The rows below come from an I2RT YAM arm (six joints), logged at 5 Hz.
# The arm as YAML. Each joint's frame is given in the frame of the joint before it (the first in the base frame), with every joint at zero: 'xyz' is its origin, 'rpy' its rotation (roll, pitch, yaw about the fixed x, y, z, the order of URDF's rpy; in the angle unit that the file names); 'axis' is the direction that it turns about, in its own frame. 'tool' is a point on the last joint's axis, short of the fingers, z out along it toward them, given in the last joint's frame.
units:
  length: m
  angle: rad
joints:
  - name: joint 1
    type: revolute
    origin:
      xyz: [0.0, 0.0, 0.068]
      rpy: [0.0, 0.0, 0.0]
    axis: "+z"
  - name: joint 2
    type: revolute
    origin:
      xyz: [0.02, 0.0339, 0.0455]
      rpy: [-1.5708, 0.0, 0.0]
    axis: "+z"
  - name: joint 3
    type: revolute
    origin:
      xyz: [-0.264, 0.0, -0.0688]
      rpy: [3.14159, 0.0, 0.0]
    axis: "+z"
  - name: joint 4
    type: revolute
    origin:
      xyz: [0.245, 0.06, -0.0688]
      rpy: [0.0, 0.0, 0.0]
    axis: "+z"
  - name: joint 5
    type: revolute
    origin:
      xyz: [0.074, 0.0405, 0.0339]
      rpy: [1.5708, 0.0, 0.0]
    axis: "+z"
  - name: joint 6
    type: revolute
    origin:
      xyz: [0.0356, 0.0, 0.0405]
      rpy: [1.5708, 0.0, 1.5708]
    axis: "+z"
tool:
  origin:
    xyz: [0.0, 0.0, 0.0]
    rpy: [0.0, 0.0, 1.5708]
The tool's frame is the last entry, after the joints.
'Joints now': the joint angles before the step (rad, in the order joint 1, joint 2, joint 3, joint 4, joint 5, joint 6). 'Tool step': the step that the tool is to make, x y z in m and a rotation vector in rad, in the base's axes. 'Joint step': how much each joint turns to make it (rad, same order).
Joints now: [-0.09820 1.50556 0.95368 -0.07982 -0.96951 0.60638]
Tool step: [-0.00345 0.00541 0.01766 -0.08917 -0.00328 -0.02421]
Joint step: [0.02218 -0.03434 0.06163 -0.14070 0.09073 -0.06980]
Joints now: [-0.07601 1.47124 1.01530 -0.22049 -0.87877 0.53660]
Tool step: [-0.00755 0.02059 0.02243 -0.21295 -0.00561 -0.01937]
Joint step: [0.08272 -0.03867 0.09388 -0.21094 0.21675 -0.13044]
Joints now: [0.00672 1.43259 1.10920 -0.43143 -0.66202 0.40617]
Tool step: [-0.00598 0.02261 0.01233 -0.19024 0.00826 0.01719]
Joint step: [0.09266 -0.00484 0.07515 -0.14971 0.18772 -0.09488]
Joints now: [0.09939 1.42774 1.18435 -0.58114 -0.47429 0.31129]
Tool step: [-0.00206 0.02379 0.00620 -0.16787 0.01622 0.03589]
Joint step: [0.09480 0.02640 0.07252 -0.11288 0.16228 -0.06777]
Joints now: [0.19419 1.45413 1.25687 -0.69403 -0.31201 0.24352]
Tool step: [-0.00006 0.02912 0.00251 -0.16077 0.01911 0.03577]
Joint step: [0.10840 0.05052 0.07700 -0.09248 0.16426 -0.03413]
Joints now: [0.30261 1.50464 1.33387 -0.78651 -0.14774 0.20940]
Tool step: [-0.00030 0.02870 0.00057 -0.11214 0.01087 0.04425]
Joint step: [0.09652 0.05500 0.06832 -0.06331 0.11344 -0.01304]
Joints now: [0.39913 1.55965 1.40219 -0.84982 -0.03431 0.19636]
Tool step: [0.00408 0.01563 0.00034 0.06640 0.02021 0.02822]
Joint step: [0.03213 0.03467 0.03329 0.01219 -0.05596 0.04048]
